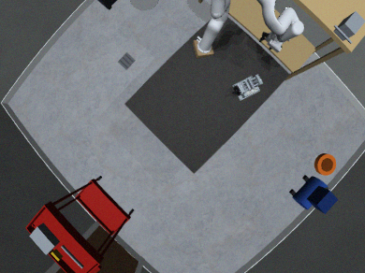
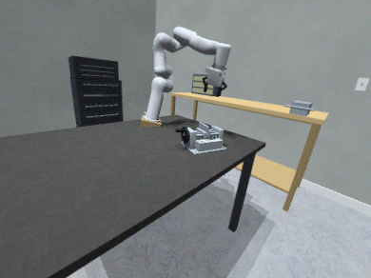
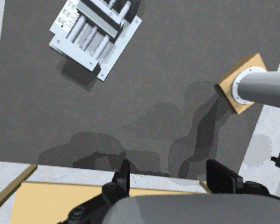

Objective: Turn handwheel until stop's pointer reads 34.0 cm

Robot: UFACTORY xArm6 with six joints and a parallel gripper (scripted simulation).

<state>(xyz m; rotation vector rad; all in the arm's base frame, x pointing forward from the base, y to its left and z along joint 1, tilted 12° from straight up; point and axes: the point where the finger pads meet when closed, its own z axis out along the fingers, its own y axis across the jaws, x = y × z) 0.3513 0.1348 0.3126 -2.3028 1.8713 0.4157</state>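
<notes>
The upright knob lies 7 cm ahead of my hand, 35 cm to the right of it and 17 cm below it. The rest, counted from my hand: handwheel (7 cm ahead, 34 cm to the right, 18 cm below); then sliding stop (13 cm ahead, 22 cm to the right, 18 cm below).
</notes>
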